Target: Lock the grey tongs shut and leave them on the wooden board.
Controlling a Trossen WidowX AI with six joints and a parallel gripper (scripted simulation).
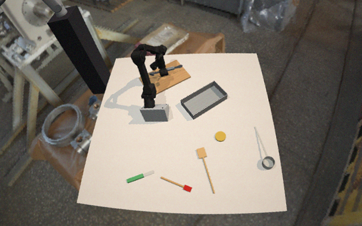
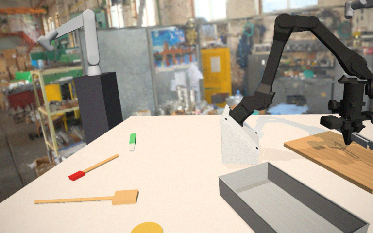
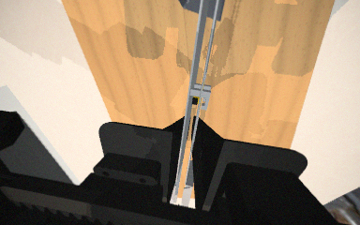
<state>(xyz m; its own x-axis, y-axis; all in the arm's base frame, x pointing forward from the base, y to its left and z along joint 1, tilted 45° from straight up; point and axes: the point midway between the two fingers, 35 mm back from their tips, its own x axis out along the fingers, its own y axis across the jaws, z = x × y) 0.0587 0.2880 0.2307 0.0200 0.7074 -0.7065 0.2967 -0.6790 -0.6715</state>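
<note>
Right now my gripper tip is 40 mm above the wooden board. The rest, counted from my gripper tip: small yellow mark: 30 mm behind, 10 mm to the right, 40 mm above; then yellow disc: 410 mm ahead, 540 mm to the right, 40 mm below; then grey roasting tin: 310 mm ahead, 250 mm to the right, 20 mm below.
</note>
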